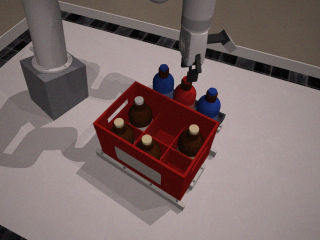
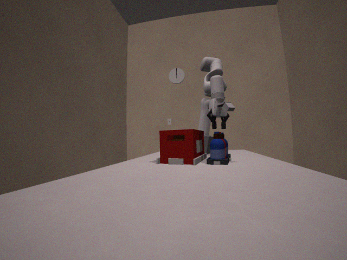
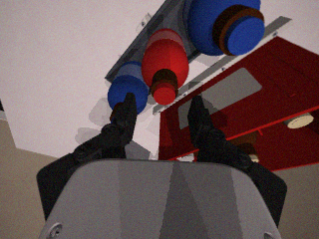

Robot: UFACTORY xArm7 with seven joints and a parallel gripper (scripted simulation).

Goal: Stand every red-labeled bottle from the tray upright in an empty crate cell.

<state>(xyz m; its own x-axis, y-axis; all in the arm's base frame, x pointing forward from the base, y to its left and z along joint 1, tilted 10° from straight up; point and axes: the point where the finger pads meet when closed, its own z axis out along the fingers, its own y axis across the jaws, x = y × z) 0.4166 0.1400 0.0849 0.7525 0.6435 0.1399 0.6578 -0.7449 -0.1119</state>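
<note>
Right now my hand is 11 cm above the red-labeled bottle. Also, from my hand: red crate (20 cm to the right, 11 cm below, 1 cm ahead); dark tray (18 cm below).
</note>
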